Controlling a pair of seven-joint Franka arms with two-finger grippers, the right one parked.
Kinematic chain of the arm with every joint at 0, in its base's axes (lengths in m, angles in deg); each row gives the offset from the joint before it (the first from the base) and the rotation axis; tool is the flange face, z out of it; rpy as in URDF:
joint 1: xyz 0 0 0.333 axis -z
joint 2: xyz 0 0 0 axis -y
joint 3: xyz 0 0 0.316 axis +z
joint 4: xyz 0.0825 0 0 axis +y
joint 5: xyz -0.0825 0 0.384 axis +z
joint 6: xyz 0 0 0 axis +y
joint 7: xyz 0.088 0 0 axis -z
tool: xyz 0 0 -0.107 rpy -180 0 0
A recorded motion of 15 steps. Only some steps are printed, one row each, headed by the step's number.
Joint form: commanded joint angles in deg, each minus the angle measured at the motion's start. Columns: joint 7, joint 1, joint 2, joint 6, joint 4, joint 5, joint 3.
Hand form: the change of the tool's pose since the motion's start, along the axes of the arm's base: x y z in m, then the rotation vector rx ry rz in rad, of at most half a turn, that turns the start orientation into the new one. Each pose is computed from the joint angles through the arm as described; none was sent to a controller.
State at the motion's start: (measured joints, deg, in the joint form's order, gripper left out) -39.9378 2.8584 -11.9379 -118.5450 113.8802 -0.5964 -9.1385
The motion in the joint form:
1: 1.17 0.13 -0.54 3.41 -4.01 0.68 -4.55
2: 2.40 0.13 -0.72 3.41 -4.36 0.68 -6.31
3: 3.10 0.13 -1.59 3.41 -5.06 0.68 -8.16
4: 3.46 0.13 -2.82 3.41 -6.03 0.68 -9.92
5: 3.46 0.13 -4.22 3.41 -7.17 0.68 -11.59
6: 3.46 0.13 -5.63 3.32 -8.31 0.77 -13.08
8: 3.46 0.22 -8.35 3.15 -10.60 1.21 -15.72
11: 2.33 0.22 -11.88 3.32 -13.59 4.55 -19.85
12: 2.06 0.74 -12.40 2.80 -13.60 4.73 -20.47
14: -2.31 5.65 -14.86 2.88 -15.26 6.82 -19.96
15: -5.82 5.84 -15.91 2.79 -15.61 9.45 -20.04
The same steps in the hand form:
1: 0.0005 -0.0460 0.0227 -0.0121 -0.0028 -0.1065
2: -0.0031 -0.0630 0.0246 -0.0231 -0.0058 -0.1575
3: -0.0054 -0.0811 0.0225 -0.0356 -0.0025 -0.2002
4: -0.0066 -0.0985 0.0191 -0.0494 0.0026 -0.2348
5: -0.0072 -0.1151 0.0155 -0.0640 0.0081 -0.2609
6: -0.0072 -0.1300 0.0119 -0.0781 0.0118 -0.2843
8: -0.0072 -0.1568 0.0060 -0.1038 0.0164 -0.3278
11: -0.0109 -0.1931 0.0000 -0.1045 0.0131 -0.3971
12: -0.0157 -0.2039 -0.0032 -0.1103 0.0130 -0.4117
14: -0.0333 -0.2460 -0.0168 -0.0815 0.0231 -0.4267
15: -0.0316 -0.2469 -0.0249 -0.0437 0.0162 -0.3934

